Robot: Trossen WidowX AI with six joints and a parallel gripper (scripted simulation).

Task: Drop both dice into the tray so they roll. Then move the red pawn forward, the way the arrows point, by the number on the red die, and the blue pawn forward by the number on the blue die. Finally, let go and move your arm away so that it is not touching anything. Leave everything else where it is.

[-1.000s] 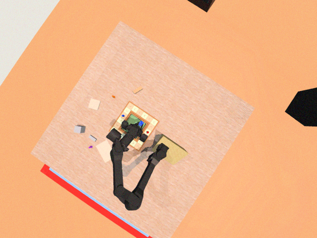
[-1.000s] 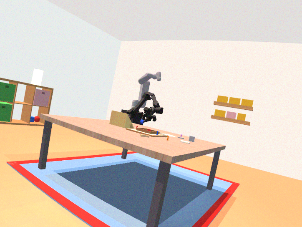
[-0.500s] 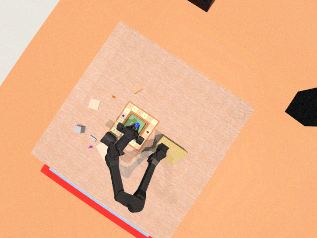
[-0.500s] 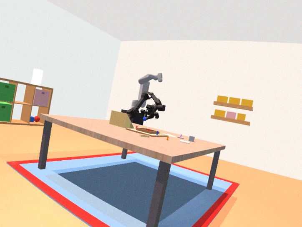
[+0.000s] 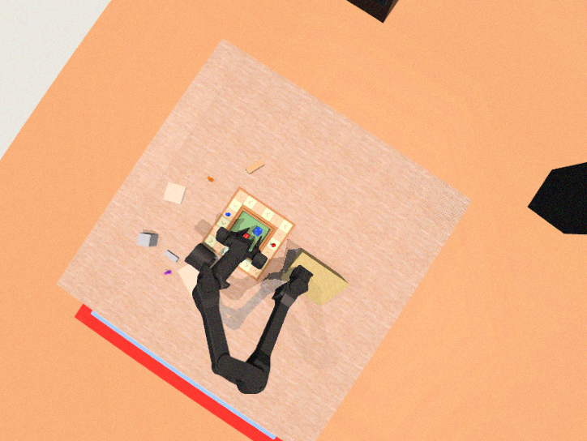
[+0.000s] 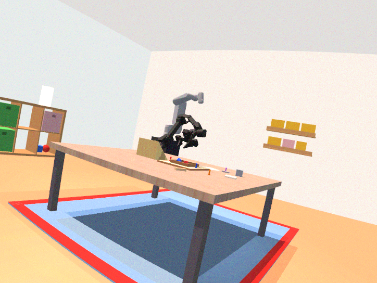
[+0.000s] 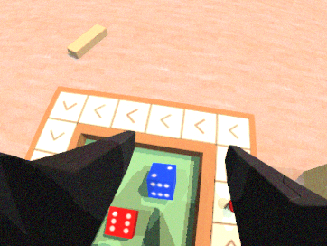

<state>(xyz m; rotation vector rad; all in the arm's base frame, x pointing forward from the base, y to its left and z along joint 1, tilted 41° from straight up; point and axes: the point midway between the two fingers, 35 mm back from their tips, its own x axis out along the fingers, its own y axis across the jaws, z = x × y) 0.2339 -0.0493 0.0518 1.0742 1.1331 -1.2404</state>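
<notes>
The red pawn is 80 mm behind my gripper tip, 20 mm to the left of it and 100 mm below it. Round my gripper tip: green tray: 40 mm ahead, 40 mm to the left, 120 mm below; then tan block: 180 mm ahead, 210 mm to the right, 120 mm below; then blue pawn: 150 mm ahead, 20 mm to the left, 100 mm below.
</notes>
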